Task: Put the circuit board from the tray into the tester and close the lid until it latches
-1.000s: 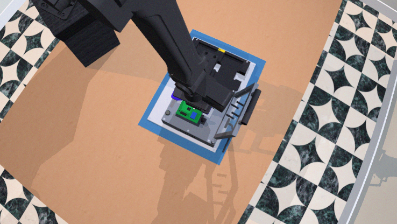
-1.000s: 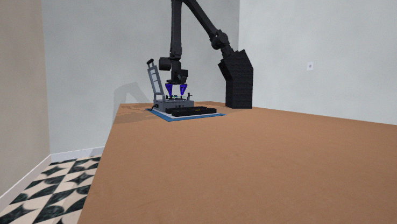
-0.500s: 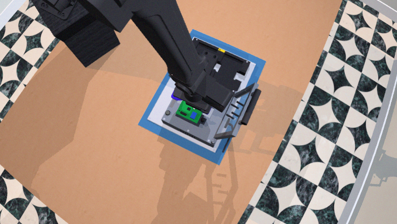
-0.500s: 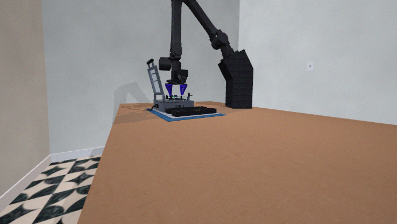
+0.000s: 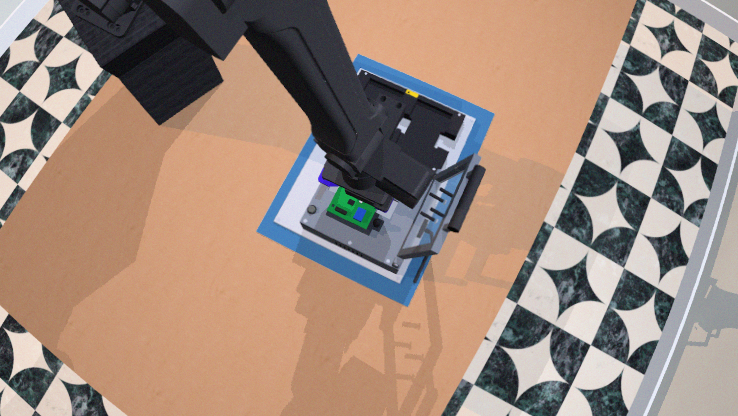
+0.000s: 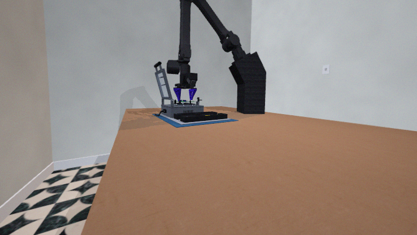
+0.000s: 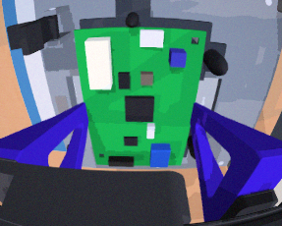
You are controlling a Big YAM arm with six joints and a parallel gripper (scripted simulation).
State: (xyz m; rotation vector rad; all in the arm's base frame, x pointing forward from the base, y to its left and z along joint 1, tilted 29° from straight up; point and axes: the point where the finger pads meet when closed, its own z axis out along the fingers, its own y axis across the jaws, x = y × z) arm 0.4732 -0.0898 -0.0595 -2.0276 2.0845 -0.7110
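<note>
Right now my hand is right at the green circuit board. The rest, counted from my hand: black plate 10 mm ahead, 20 mm below; tester 40 mm ahead, 30 mm to the left, 30 mm above; dark latch hook 50 mm behind, 60 mm to the left.
</note>
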